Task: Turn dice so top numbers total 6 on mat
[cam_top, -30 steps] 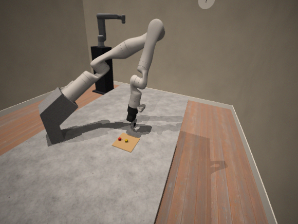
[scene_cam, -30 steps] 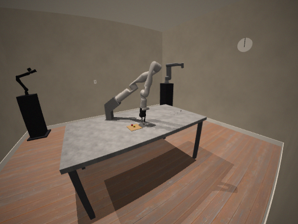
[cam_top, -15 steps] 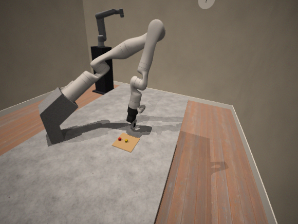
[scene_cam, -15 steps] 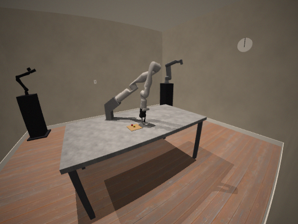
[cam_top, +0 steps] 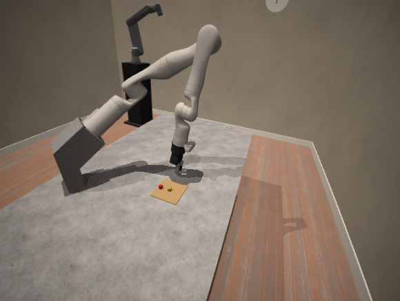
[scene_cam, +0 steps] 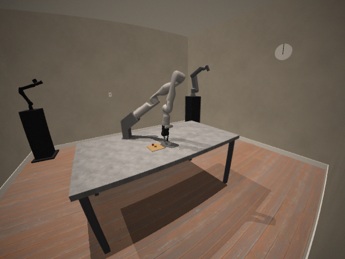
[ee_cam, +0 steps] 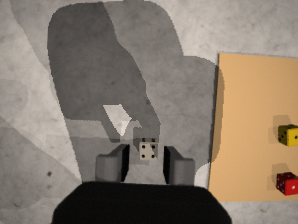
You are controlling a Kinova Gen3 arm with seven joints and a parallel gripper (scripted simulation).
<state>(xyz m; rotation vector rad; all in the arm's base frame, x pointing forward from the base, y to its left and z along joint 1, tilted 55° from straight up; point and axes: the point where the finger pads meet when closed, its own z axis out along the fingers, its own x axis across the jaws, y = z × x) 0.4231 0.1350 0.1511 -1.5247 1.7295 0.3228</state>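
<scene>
Right now my hand is 30 mm above the white die. The rest, counted from my hand: tan mat: 30 mm ahead, 130 mm to the right, 40 mm below; red die: 20 mm behind, 140 mm to the right, 30 mm below; yellow die: 30 mm ahead, 130 mm to the right, 30 mm below.
</scene>
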